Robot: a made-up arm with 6 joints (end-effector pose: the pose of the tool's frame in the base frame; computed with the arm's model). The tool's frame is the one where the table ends. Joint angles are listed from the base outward.
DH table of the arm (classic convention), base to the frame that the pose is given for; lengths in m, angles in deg. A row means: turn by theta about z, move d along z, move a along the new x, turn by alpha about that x. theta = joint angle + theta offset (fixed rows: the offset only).
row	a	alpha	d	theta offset
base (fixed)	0.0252	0	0	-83.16
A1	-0.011	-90	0.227	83.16
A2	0.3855	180	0	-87.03
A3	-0.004	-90	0.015	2.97
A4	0.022	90	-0.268	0
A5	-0.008	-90	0.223	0
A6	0.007	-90	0.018	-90
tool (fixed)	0	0	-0.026	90
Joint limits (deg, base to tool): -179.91..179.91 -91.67..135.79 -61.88..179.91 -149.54..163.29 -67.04..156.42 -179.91..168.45
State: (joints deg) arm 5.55 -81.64 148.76 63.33 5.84 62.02
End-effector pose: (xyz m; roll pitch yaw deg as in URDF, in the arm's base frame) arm -0.3621 -0.1824 -0.0323 47.88 52.71 176.92
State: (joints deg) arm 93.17 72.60 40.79 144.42 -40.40 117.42
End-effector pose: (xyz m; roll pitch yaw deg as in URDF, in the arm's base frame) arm -0.2386 0.6012 0.2736 92.25 -2.67 70.99
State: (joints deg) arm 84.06 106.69 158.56 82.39 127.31 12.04
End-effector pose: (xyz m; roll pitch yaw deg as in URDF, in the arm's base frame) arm 0.0592 0.3279 0.4804 -149.85 24.31 -155.83
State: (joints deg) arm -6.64 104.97 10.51 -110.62 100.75 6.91
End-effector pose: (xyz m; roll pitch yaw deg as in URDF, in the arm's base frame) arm 0.1159 0.0195 -0.1770 -11.18 -12.29 -116.41
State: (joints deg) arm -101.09 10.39 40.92 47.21 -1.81 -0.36
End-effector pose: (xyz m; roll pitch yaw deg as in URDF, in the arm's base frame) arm -0.2141 -0.1993 0.8637 -46.09 -29.29 -102.61
